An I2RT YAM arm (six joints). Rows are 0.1 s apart.
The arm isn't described. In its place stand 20 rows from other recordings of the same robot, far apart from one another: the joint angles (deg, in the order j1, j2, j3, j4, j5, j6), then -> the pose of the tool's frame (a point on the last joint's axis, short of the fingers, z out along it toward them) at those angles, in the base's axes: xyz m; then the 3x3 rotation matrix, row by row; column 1 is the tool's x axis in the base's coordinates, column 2 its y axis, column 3 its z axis.
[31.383 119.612 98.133 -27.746 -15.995 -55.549] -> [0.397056 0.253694 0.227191], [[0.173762 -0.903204 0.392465], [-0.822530 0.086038 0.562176], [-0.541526 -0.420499 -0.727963]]
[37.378 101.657 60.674 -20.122 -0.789 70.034] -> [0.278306 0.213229 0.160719], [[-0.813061 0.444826 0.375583], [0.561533 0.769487 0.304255], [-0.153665 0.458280 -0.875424]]
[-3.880 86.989 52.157 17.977 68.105 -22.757] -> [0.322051 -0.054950 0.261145], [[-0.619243 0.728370 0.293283], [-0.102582 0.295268 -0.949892], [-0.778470 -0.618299 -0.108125]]
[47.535 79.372 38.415 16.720 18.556 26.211] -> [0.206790 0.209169 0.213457], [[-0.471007 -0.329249 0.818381], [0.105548 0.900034 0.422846], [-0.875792 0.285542 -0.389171]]
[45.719 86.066 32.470 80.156 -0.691 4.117] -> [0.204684 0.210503 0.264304], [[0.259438 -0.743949 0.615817], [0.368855 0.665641 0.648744], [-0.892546 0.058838 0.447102]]
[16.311 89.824 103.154 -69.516 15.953 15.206] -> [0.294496 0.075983 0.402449], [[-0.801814 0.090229 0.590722], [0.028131 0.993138 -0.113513], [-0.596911 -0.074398 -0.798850]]
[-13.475 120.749 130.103 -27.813 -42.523 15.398] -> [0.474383 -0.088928 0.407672], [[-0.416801 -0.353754 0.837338], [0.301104 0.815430 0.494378], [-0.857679 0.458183 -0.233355]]
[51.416 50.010 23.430 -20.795 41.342 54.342] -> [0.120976 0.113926 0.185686], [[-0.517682 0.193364 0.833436], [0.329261 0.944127 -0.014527], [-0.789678 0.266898 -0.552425]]
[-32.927 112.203 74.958 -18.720 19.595 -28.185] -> [0.338739 -0.233591 0.168293], [[-0.929387 0.261707 0.260287], [0.071745 0.819817 -0.568113], [-0.362067 -0.509323 -0.780703]]
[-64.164 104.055 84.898 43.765 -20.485 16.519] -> [0.199840 -0.384140 0.390577], [[0.374283 0.623795 0.686143], [-0.161815 0.772507 -0.614043], [-0.913087 0.118797 0.390076]]
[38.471 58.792 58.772 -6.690 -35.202 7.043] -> [0.167784 0.159536 0.387167], [[-0.208080 -0.938147 0.276737], [-0.037372 0.290349 0.956191], [-0.977398 0.188622 -0.095476]]
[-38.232 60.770 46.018 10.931 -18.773 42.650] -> [0.204058 -0.146177 0.332344], [[0.187583 0.280900 0.941227], [0.668850 0.665228 -0.331830], [-0.719341 0.691786 -0.063094]]
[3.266 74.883 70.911 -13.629 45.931 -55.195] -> [0.294834 -0.008795 0.381387], [[-0.701211 0.119773 0.702821], [-0.612038 0.404476 -0.679566], [-0.365668 -0.906672 -0.210317]]
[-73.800 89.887 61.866 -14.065 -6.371 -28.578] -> [0.100079 -0.330316 0.242057], [[-0.609744 0.728465 0.312332], [0.394755 0.620820 -0.677312], [-0.687300 -0.289693 -0.666106]]
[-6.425 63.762 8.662 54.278 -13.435 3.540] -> [0.200945 -0.014304 0.182134], [[-0.021763 -0.120906 0.992425], [0.062886 0.990529 0.122054], [-0.997783 0.065066 -0.013954]]
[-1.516 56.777 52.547 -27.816 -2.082 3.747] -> [0.216949 -0.004448 0.317973], [[-0.529564 0.030328 0.847727], [0.079346 0.996750 0.013907], [-0.844551 0.074628 -0.530250]]
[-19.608 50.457 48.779 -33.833 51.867 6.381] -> [0.157059 -0.085677 0.314132], [[-0.453722 0.866161 0.209528], [0.234486 0.342878 -0.909643], [-0.859740 -0.363594 -0.358674]]
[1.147 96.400 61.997 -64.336 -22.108 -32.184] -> [0.268898 0.018785 0.181193], [[-0.856921 -0.493662 -0.148268], [-0.510734 0.774389 0.373460], [-0.069546 0.395752 -0.915720]]
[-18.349 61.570 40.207 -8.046 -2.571 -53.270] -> [0.228092 -0.073968 0.258493], [[-0.501057 -0.207645 0.840134], [-0.677360 0.698315 -0.231385], [-0.538632 -0.685010 -0.490546]]
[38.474 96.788 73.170 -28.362 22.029 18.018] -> [0.294552 0.217024 0.248175], [[-0.708961 -0.185686 0.680364], [-0.197158 0.978435 0.061591], [-0.677128 -0.090474 -0.730282]]
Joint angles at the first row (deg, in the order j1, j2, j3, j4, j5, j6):
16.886, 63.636, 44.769, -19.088, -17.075, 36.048
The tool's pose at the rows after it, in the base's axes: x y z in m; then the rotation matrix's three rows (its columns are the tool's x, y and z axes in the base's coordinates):
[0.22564 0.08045 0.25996], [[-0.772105 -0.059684 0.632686], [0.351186 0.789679 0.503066], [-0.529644 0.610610 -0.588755]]
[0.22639 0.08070 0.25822], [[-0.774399 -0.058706 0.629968], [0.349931 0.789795 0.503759], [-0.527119 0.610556 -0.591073]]
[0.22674 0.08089 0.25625], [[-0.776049 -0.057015 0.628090], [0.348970 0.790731 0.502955], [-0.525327 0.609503 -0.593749]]
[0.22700 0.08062 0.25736], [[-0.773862 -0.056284 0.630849], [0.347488 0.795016 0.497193], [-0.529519 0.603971 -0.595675]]
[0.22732 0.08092 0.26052], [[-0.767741 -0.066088 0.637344], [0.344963 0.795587 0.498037], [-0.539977 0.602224 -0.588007]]
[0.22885 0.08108 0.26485], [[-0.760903 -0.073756 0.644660], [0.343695 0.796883 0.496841], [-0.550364 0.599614 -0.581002]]
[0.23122 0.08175 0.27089], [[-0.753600 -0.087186 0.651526], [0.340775 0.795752 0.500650], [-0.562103 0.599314 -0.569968]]
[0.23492 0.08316 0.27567], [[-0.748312 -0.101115 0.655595], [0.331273 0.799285 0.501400], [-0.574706 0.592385 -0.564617]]
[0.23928 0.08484 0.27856], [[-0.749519 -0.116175 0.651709], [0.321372 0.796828 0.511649], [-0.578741 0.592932 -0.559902]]
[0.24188 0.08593 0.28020], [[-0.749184 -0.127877 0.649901], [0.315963 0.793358 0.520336], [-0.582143 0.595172 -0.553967]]
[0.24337 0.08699 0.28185], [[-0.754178 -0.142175 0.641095], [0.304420 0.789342 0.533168], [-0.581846 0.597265 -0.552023]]
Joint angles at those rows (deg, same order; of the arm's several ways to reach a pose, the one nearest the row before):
17.114, 63.721, 44.568, -18.878, -17.134, 36.085
17.105, 64.021, 44.396, -18.607, -17.229, 36.060
17.128, 64.224, 44.124, -18.328, -17.198, 36.040
17.099, 64.237, 44.414, -18.667, -16.842, 35.785
17.161, 64.096, 44.855, -18.637, -16.727, 35.500
17.112, 64.226, 45.724, -18.811, -16.568, 35.191
17.082, 64.528, 46.988, -18.975, -16.689, 34.832
17.154, 65.326, 48.377, -19.150, -16.603, 34.099
17.136, 66.398, 49.561, -19.061, -17.272, 33.565
17.127, 66.997, 50.161, -18.745, -17.811, 33.290
17.138, 67.446, 50.803, -19.004, -18.698, 32.802

